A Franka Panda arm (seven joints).
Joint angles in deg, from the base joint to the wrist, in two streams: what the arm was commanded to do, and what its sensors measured. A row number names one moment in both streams.
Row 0, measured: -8.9 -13.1 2.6 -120.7 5.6 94.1 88.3
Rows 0 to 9, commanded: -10.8 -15.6 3.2 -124.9 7.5 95.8 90.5; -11.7 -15.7 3.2 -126.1 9.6 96.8 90.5; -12.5 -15.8 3.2 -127.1 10.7 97.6 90.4; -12.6 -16.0 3.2 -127.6 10.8 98.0 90.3; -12.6 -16.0 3.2 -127.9 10.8 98.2 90.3; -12.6 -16.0 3.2 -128.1 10.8 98.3 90.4; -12.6 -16.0 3.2 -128.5 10.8 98.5 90.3; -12.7 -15.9 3.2 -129.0 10.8 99.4 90.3; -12.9 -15.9 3.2 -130.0 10.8 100.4 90.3; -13.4 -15.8 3.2 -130.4 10.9 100.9 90.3
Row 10, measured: -12.1 -14.3 2.6 -127.5 9.7 98.4 89.8
